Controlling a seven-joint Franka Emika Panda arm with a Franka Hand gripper.
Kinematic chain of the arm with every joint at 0, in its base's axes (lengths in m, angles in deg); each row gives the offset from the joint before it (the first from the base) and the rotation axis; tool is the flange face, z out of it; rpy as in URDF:
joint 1: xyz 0 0 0.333 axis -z
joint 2: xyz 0 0 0 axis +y
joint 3: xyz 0 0 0.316 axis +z
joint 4: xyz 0.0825 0 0 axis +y
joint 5: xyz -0.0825 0 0.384 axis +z
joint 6: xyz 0 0 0 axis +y
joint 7: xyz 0.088 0 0 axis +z
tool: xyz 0 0 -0.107 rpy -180 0 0
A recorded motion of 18 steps. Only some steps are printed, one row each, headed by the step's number.
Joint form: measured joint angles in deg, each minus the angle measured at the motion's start. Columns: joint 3, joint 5, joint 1, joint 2, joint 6, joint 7, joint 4.
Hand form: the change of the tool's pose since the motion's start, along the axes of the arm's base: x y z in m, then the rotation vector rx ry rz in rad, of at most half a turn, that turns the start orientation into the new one. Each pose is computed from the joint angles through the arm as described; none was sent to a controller.
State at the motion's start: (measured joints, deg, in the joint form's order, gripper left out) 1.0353 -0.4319 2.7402 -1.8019 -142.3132 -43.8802 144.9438
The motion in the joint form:
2: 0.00 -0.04 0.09 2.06 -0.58 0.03 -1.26
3: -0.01 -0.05 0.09 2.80 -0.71 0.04 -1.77
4: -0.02 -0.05 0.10 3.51 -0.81 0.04 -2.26
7: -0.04 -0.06 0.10 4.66 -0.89 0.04 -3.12
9: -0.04 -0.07 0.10 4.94 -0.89 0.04 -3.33
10: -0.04 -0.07 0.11 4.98 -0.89 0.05 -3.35
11: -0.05 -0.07 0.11 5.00 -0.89 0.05 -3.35
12: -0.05 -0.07 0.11 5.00 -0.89 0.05 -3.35
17: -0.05 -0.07 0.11 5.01 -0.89 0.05 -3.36
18: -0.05 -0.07 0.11 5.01 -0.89 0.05 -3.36
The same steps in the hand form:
2: 0.0073 -0.0009 -0.0073 0.0004 0.0038 -0.0004
3: 0.0102 -0.0010 -0.0097 0.0006 0.0056 -0.0003
4: 0.0128 -0.0013 -0.0121 0.0009 0.0076 -0.0006
7: 0.0173 -0.0016 -0.0158 0.0013 0.0113 -0.0008
9: 0.0184 -0.0016 -0.0167 0.0013 0.0125 -0.0007
10: 0.0185 -0.0017 -0.0169 0.0013 0.0129 -0.0007
11: 0.0184 -0.0018 -0.0171 0.0013 0.0132 -0.0009
12: 0.0184 -0.0018 -0.0171 0.0013 0.0132 -0.0009
17: 0.0185 -0.0018 -0.0171 0.0013 0.0132 -0.0009
18: 0.0185 -0.0018 -0.0171 0.0013 0.0132 -0.0009

